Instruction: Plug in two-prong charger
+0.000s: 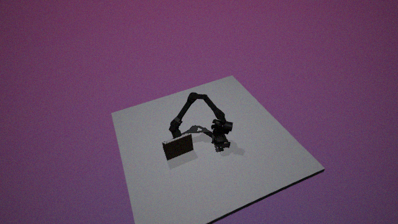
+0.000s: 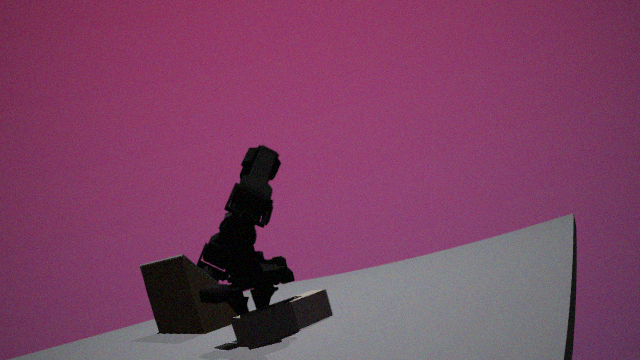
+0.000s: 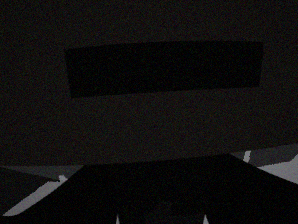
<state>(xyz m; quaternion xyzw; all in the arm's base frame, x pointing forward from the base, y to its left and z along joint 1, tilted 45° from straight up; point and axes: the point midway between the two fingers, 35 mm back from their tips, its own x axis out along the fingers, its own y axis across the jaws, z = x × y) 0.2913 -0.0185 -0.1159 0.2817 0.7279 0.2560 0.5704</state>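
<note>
My gripper tip is 20 mm short of the dark two-prong charger and 10 mm below it.
</note>
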